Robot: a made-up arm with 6 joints.
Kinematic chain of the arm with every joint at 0, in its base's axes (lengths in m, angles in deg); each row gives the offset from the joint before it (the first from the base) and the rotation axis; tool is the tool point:
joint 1: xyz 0 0 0.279 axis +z
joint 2: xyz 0 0 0 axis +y
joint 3: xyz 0 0 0.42 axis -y
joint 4: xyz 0 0 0 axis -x
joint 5: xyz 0.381 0 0 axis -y
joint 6: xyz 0 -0.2 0 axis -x
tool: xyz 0 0 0
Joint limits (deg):
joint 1: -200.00..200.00
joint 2: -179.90..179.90
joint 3: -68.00..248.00
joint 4: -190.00..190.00
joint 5: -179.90..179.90
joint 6: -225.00..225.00
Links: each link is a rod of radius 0.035 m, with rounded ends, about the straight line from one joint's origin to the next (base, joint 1, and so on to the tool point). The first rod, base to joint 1, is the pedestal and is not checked.
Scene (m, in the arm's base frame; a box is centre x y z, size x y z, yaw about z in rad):
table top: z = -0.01
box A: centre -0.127 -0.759 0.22 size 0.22 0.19 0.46 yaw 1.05
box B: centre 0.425 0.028 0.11 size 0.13 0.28 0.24 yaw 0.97
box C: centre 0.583 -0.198 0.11 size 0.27 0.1 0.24 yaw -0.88
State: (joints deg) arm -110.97 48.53 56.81 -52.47 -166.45 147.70
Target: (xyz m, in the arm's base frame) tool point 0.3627 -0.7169 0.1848
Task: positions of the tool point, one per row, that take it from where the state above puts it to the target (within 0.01 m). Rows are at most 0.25 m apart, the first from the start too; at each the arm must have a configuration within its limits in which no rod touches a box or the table.
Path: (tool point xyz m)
1: -0.2410 -0.6851 0.5542
2: -0.1032 -0.7007 0.6530
3: 0.0267 -0.6712 0.7470
4: 0.1327 -0.6037 0.8325
5: 0.2360 -0.7055 0.6366
6: 0.3154 -0.7431 0.4133
7: 0.3627 -0.7169 0.1849

